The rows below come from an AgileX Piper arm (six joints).
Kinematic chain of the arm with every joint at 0, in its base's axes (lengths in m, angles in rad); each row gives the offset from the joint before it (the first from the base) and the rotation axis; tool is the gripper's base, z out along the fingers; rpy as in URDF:
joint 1: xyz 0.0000 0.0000 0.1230 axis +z
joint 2: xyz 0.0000 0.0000 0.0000 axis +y
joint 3: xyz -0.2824 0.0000 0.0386 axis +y
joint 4: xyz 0.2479 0.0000 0.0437 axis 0.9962 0 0.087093
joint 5: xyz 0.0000 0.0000 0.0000 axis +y
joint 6: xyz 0.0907 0.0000 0.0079 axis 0.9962 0 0.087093
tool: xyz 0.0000 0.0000 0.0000 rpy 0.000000 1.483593 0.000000
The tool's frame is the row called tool.
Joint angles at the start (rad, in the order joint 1, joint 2, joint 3, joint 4, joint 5, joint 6):
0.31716 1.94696 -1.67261 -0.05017 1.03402 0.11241
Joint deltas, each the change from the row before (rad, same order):
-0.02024 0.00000 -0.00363 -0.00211 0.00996 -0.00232
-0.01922 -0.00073 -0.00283 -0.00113 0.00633 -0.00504
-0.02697 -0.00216 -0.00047 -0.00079 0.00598 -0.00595
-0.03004 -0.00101 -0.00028 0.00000 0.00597 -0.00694
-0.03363 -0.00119 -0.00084 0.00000 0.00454 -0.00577
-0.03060 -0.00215 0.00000 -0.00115 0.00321 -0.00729
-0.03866 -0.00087 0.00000 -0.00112 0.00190 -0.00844
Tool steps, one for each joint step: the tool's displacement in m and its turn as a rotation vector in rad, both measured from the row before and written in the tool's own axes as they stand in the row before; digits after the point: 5 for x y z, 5 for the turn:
-0.00042 -0.00873 -0.00052 0.00953 0.00633 0.01579
-0.00053 -0.00821 -0.00066 0.00787 0.00295 0.01264
-0.00021 -0.01145 -0.00063 0.01014 0.00377 0.01919
-0.00013 -0.01264 -0.00002 0.01044 0.00531 0.02145
-0.00032 -0.01412 -0.00018 0.01131 0.00331 0.02609
-0.00018 -0.01294 -0.00045 0.01113 0.00180 0.02117
-0.00022 -0.01626 0.00024 0.01365 0.00215 0.02761

